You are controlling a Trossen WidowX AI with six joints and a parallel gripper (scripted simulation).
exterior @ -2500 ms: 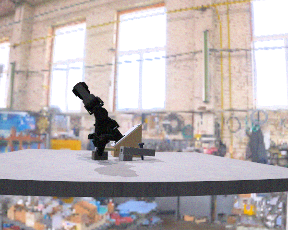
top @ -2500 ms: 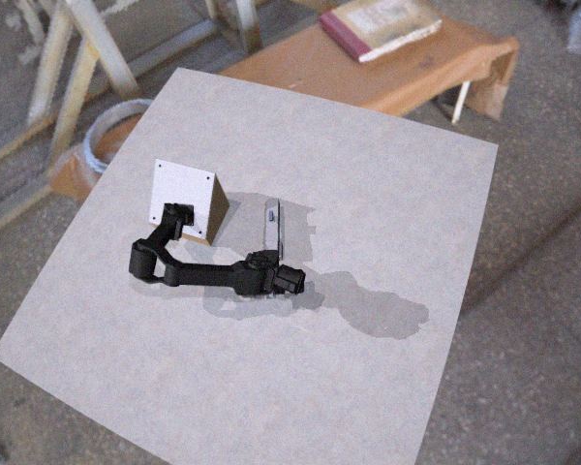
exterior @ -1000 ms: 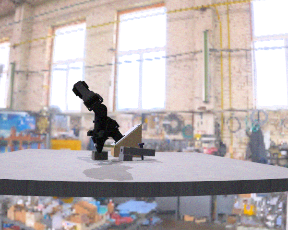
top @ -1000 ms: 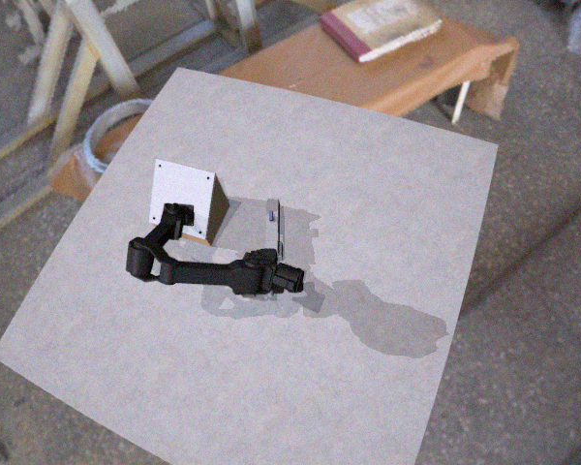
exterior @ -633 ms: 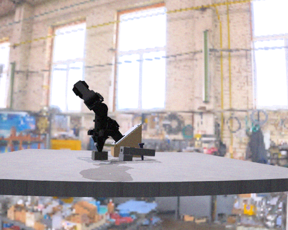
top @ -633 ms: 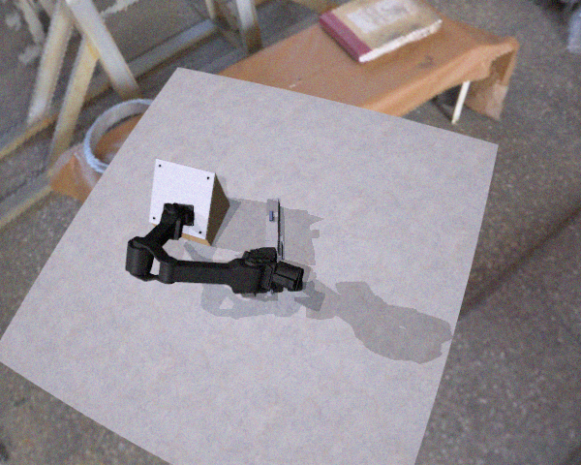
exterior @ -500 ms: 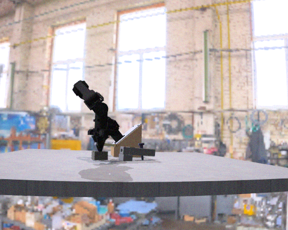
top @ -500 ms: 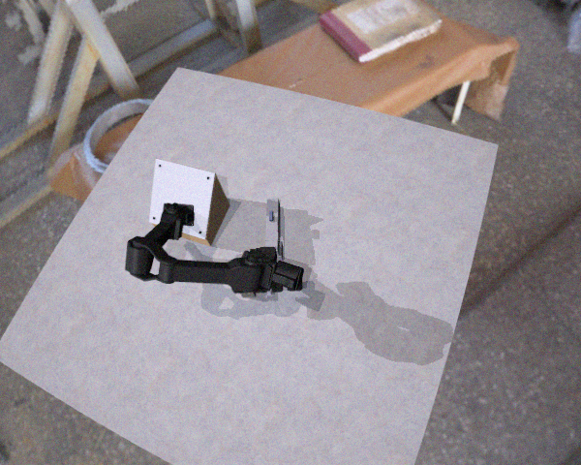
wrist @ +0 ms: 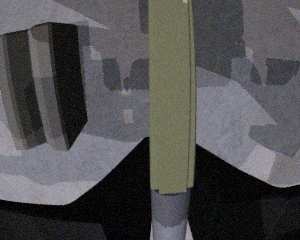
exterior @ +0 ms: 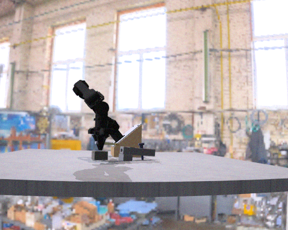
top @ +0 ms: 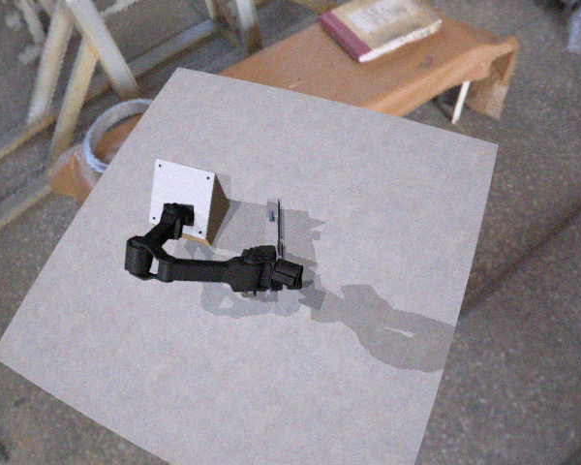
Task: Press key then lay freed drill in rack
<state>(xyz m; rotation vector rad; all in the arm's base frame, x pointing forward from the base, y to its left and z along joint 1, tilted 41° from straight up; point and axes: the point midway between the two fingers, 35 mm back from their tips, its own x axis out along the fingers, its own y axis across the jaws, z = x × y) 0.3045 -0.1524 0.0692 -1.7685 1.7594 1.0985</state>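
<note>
Right now my gripper tip is 80 mm past the rack, 10 mm to the right of it and 30 mm above it. The rest, counted from my gripper tip: drill 10 mm behind, 40 mm to the left, 30 mm above; blue key 50 mm behind, 210 mm to the left.
</note>
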